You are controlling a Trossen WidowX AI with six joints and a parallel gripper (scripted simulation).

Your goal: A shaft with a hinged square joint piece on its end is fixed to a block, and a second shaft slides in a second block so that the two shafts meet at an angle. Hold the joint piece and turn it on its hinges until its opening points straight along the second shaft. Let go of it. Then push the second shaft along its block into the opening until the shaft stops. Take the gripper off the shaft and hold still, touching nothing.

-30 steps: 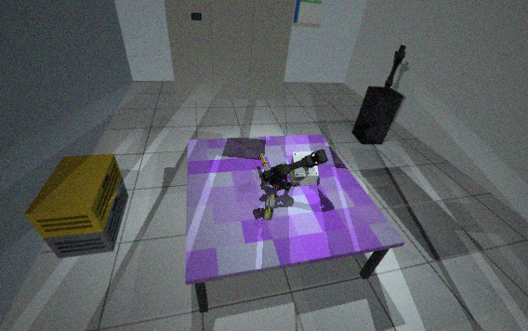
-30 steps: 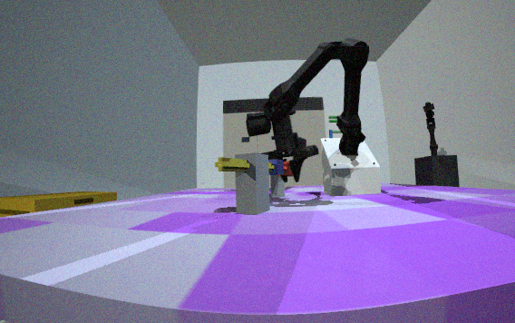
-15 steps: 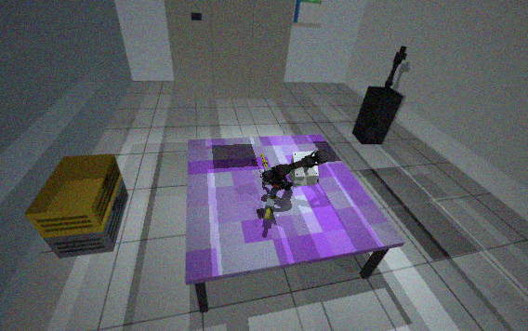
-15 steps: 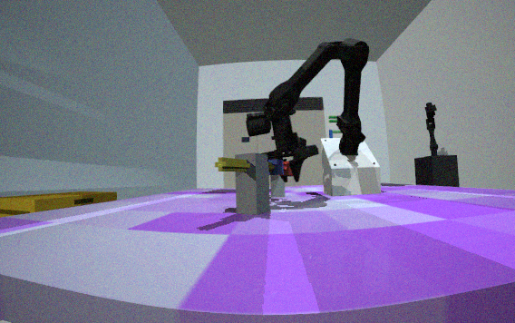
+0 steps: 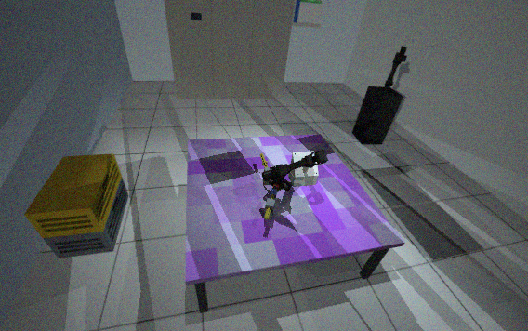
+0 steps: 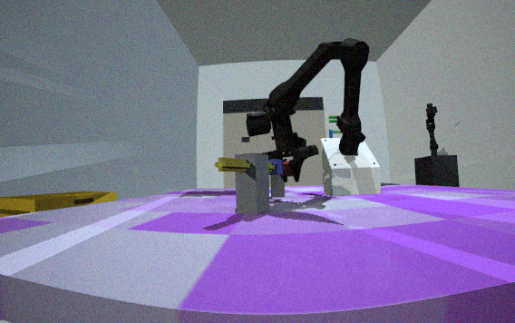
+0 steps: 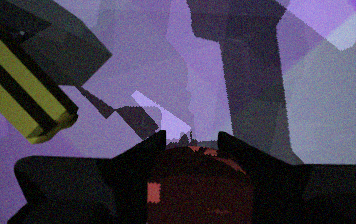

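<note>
Now: gripper tip 4 cm below the red joint piece, 2 cm to the right of it and 1 cm short of it.
</note>
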